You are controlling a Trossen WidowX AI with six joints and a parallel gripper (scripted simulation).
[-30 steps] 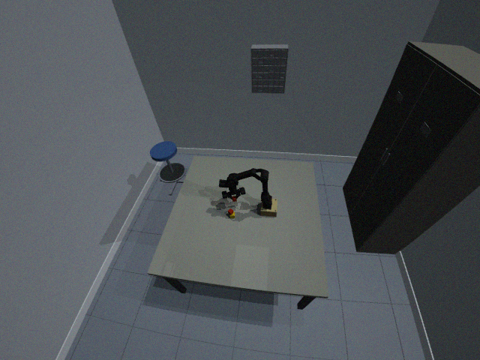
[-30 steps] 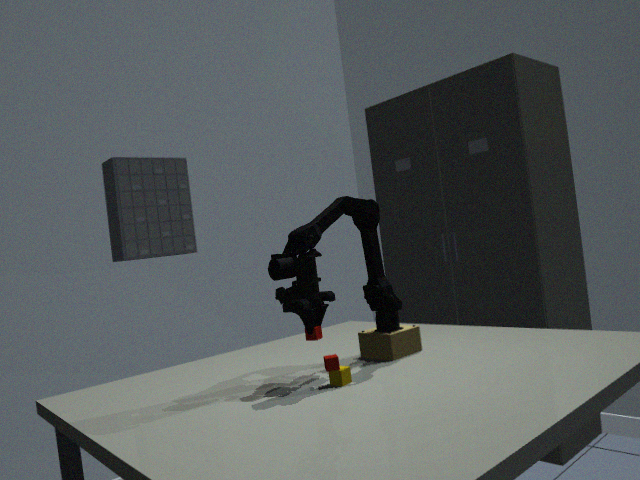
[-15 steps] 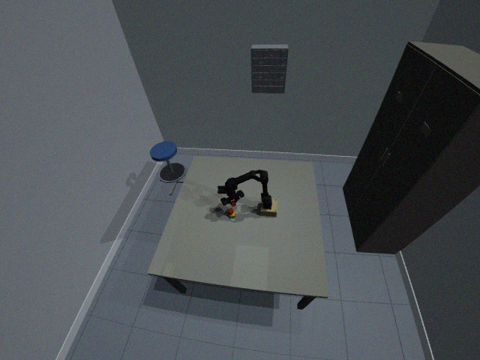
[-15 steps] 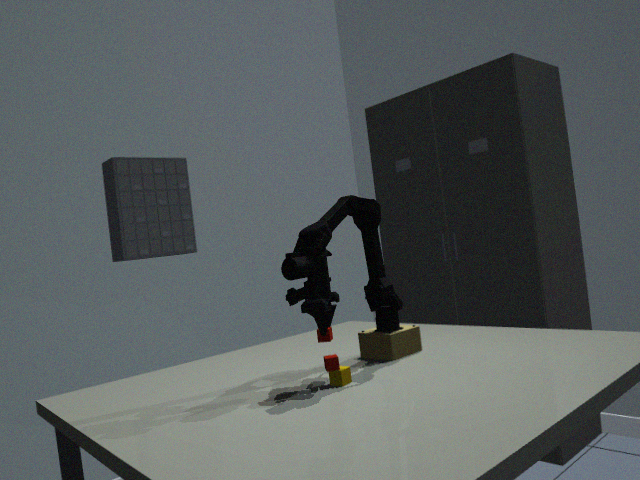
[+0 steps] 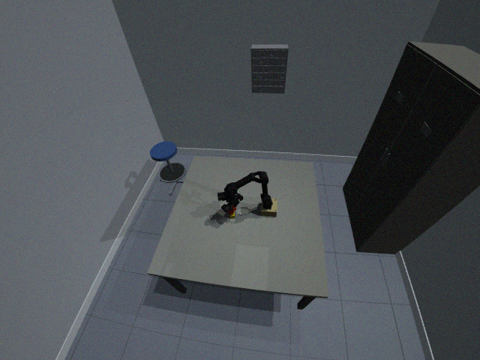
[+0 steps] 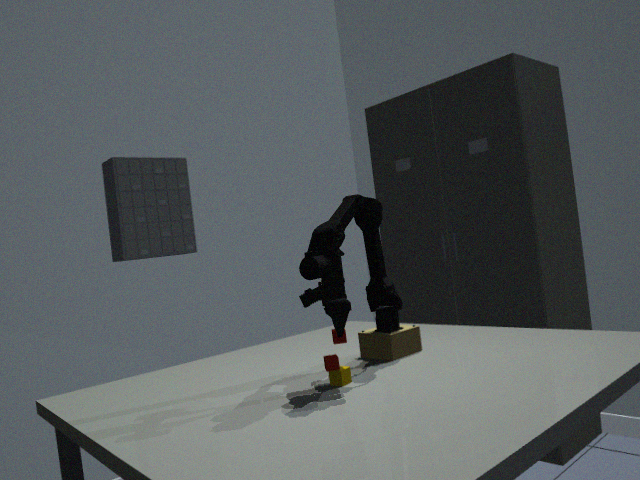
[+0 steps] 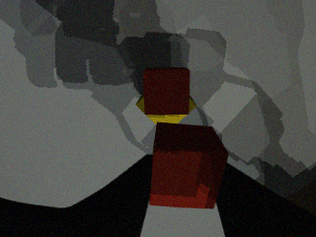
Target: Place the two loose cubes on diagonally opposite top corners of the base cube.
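The yellow cube is 2 cm ahead of my gripper tip and 10 cm below it.
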